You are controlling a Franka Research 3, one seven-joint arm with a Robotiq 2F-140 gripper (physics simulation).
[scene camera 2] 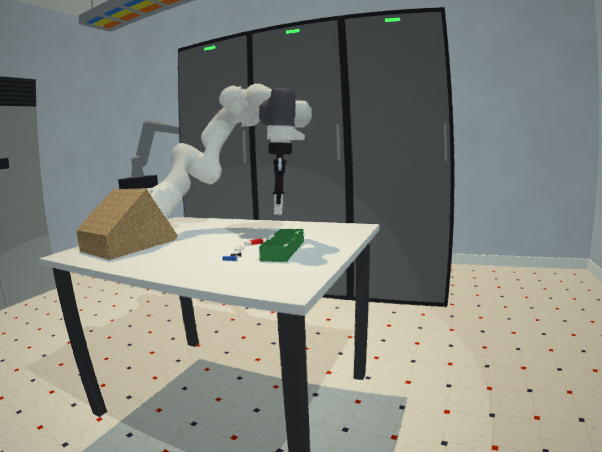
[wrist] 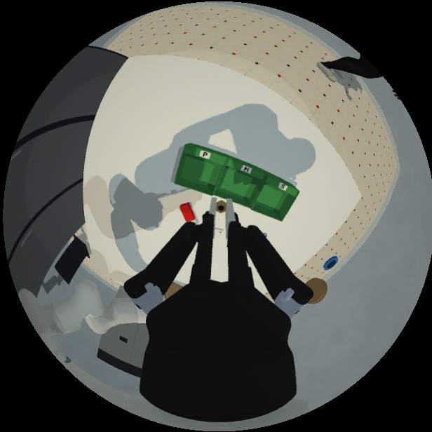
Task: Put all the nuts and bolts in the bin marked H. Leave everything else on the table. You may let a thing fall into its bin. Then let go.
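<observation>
My gripper is shut on a brass-coloured nut, a ring with a dark hole, seen between the fingertips in the wrist view. It hangs well above the table. The green three-part bin stands on the table below it; in the wrist view its compartments are marked P, H and S, and the H label is on the middle one. The fingertips appear just outside the H compartment's near edge there. A small black bolt lies on the table in the scene view; it does not show in the wrist view.
A red piece lies beside the bin. A blue piece lies near the bolt and a small whitish piece behind it. A brown, slope-topped block stands by the arm's base on the white table.
</observation>
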